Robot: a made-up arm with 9 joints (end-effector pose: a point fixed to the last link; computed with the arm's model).
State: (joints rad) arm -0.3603 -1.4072 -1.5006 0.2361 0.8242 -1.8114 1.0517 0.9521 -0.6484
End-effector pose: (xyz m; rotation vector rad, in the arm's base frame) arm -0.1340 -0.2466 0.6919 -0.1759 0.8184 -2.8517
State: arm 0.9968 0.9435 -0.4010 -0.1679 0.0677 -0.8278 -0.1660 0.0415 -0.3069
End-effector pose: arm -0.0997 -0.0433 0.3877 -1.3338 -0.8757 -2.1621
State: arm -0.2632 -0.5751 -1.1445 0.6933 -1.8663 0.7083 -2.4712 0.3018 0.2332
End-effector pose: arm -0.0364 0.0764 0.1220 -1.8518 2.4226 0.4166
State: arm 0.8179 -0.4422 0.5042 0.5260 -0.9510 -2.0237 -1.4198 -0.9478 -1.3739
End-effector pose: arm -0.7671 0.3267 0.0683 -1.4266 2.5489 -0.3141
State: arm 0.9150 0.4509 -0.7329 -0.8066 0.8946 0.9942 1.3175 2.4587 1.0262
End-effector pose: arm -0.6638 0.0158 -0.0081 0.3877 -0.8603 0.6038
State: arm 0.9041 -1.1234 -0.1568 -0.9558 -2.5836 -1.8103 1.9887 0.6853 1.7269
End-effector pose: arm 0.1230 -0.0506 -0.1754 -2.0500 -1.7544 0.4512
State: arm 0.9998 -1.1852 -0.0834 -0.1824 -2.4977 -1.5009 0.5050 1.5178 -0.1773
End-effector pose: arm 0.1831 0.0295 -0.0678 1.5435 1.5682 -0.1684
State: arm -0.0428 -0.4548 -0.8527 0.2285 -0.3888 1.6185 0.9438 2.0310 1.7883
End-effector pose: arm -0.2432 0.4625 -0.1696 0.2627 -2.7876 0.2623
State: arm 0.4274 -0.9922 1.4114 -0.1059 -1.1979 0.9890 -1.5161 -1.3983 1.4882
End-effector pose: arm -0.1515 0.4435 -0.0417 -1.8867 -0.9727 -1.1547
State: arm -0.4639 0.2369 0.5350 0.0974 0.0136 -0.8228 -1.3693 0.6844 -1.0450
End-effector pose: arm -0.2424 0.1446 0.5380 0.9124 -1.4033 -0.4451
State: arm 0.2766 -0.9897 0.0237 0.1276 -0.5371 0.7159 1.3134 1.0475 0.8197
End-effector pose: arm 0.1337 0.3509 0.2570 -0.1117 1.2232 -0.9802
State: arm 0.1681 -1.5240 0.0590 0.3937 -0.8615 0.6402 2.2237 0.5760 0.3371
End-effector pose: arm 0.0018 0.3874 0.4456 -0.4022 1.1942 -1.0695
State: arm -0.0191 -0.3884 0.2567 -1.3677 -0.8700 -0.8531 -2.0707 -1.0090 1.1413
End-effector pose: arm 0.0021 0.2823 0.4760 -0.8911 0.1762 -1.0418
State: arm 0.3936 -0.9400 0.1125 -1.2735 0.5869 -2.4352 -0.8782 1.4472 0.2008
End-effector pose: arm -0.4807 -0.2283 0.0704 -1.9772 2.0715 -0.2820
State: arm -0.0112 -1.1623 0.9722 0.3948 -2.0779 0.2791 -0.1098 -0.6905 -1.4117
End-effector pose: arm -0.2117 0.2867 0.5863 0.8239 1.5586 0.0033
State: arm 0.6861 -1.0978 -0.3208 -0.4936 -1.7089 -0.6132 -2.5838 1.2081 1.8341
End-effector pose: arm 0.0908 -0.0145 0.1551 -0.1553 -2.6985 0.6715
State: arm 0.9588 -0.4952 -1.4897 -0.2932 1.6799 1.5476 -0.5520 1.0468 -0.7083
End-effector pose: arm -0.6358 0.4505 0.0287 -1.8146 2.3378 -0.2852
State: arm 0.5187 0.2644 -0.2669 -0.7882 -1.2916 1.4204 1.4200 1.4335 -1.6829
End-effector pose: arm -0.3873 0.3681 -0.0341 -2.4716 -0.8293 0.8596
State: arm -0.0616 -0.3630 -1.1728 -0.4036 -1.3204 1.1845 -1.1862 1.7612 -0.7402
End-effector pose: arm -0.0436 0.4106 0.2709 0.2738 0.2947 -0.6474
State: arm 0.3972 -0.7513 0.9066 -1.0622 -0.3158 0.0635 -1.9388 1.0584 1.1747
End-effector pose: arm -0.2191 0.3689 0.3464 -0.6728 -0.5917 2.9789
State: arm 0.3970 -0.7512 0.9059 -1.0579 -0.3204 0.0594 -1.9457 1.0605 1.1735
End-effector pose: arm -0.2183 0.3681 0.3479 -0.6618 -0.6030 2.9814
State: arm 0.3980 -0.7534 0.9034 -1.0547 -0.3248 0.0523 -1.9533 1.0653 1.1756
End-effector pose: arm -0.2178 0.3672 0.3508 -0.6570 -0.6203 2.9835
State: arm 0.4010 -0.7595 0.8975 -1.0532 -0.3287 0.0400 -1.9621 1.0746 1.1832
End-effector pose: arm -0.2179 0.3661 0.3560 -0.6624 -0.6483 2.9847
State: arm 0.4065 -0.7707 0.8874 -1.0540 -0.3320 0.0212 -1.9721 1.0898 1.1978
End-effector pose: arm -0.2188 0.3646 0.3643 -0.6816 -0.6899 2.9837
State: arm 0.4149 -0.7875 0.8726 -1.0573 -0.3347 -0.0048 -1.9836 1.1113 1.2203
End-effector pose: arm -0.2208 0.3624 0.3758 0.7109 0.7403 -2.9562
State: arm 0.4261 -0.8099 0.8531 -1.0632 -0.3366 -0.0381 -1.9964 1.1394 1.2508
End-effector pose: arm -0.2241 0.3591 0.3905 0.7528 0.8004 -2.9086
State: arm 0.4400 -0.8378 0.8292 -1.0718 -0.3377 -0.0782 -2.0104 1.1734 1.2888
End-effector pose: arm -0.2289 0.3544 0.4078 0.8086 0.8693 -2.8485
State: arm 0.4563 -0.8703 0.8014 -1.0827 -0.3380 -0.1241 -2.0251 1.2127 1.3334
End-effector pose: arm -0.2354 0.3479 0.4269 0.8768 0.9448 -2.7771
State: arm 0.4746 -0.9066 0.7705 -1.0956 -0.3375 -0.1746 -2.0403 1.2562 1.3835
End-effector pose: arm -0.2435 0.3394 0.4469 0.9554 1.0236 -2.6956
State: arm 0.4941 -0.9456 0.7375 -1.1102 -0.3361 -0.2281 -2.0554 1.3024 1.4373
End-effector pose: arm -0.2535 0.3289 0.4667 1.0411 1.1023 -2.6060
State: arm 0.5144 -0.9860 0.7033 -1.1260 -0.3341 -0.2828 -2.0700 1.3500 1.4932
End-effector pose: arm -0.2648 0.3166 0.4853 1.1301 1.1783 -2.5114
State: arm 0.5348 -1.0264 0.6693 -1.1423 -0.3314 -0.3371 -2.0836 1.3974 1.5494
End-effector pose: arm -0.2770 0.3030 0.5017 1.2192 1.2491 -2.4150
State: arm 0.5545 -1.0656 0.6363 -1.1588 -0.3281 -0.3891 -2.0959 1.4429 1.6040
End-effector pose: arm -0.2897 0.2889 0.5154 1.3043 1.3128 -2.3201
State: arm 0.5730 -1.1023 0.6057 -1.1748 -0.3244 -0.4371 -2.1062 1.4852 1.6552
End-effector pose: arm -0.3021 0.2750 0.5262 1.3828 1.3680 -2.2308
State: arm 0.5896 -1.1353 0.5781 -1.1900 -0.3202 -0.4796 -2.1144 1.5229 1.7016
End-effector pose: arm -0.3137 0.2621 0.5341 1.4524 1.4137 -2.1502
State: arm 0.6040 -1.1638 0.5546 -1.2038 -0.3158 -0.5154 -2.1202 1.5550 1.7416
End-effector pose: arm -0.3241 0.2510 0.5395 1.5118 1.4497 -2.0810
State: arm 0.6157 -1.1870 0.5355 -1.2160 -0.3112 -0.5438 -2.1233 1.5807 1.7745
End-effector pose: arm -0.3329 0.2421 0.5427 1.5601 1.4759 -2.0254
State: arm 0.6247 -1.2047 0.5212 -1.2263 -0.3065 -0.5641 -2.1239 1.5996 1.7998
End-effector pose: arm -0.3399 0.2358 0.5444 1.5980 1.4919 -1.9842
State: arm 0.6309 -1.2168 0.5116 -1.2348 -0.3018 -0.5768 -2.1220 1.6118 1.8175
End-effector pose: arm -0.3451 0.2322 0.5449 1.6255 1.4988 -1.9574
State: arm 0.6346 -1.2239 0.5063 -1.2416 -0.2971 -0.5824 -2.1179 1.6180 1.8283
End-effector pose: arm -0.3488 0.2309 0.5445 1.6445 1.4976 -1.9436
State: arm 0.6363 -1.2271 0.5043 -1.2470 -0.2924 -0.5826 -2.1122 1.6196 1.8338
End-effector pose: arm -0.3513 0.2316 0.5436 1.6569 1.4904 -1.9397
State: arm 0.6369 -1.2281 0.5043 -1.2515 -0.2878 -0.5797 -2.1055 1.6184 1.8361
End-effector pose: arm -0.3530 0.2333 0.5424 1.6654 1.4797 -1.9415
